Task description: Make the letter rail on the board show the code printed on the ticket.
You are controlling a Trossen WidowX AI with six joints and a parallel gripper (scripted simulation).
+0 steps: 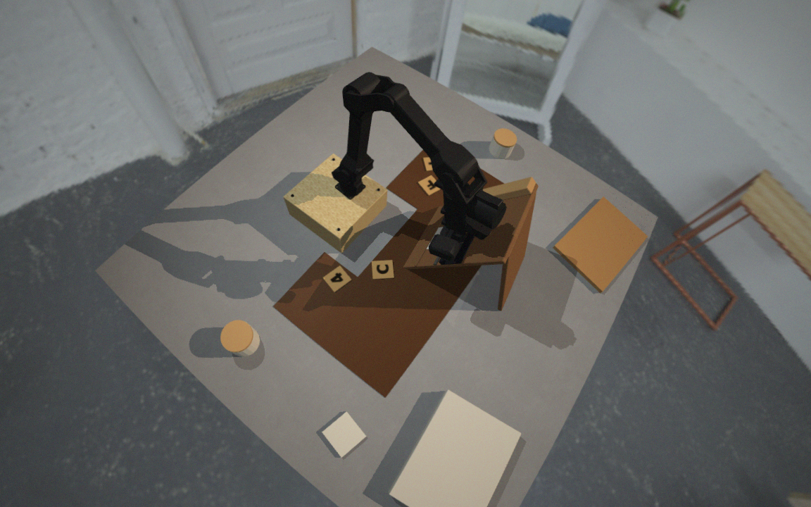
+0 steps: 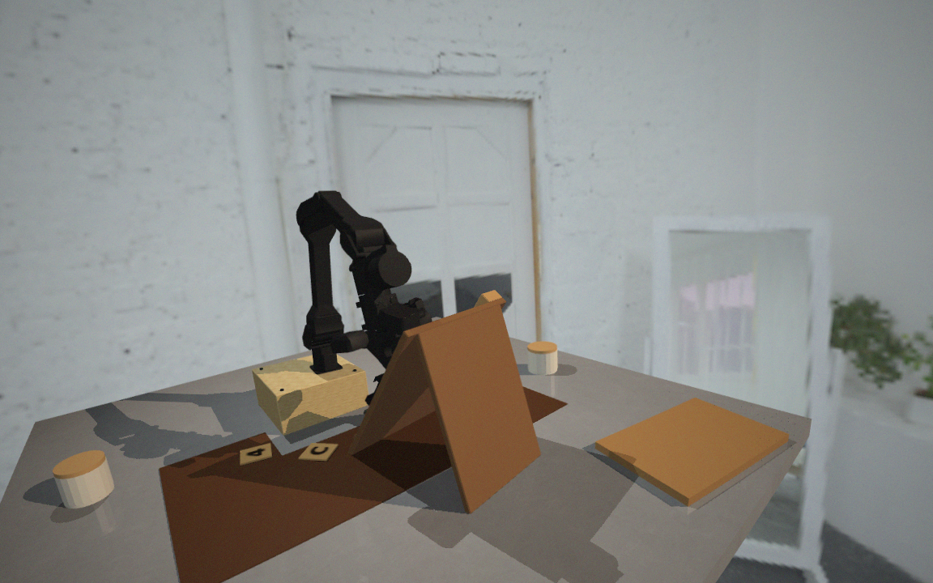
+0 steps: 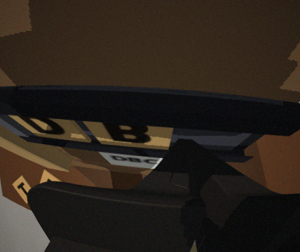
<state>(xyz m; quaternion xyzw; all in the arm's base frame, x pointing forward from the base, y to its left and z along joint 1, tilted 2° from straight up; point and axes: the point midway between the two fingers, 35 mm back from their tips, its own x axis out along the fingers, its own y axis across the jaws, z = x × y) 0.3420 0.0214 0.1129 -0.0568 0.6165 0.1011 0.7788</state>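
Right now the C tile is 13 cm behind my gripper tip, 13 cm to the right of it and 16 cm below it. The rest, counted from my gripper tip: brown mat 15 cm behind, 3 cm to the right, 17 cm below; D tile 2 cm behind, 10 cm to the left, 1 cm below; white ticket 6 cm behind, 3 cm to the left, 8 cm below.
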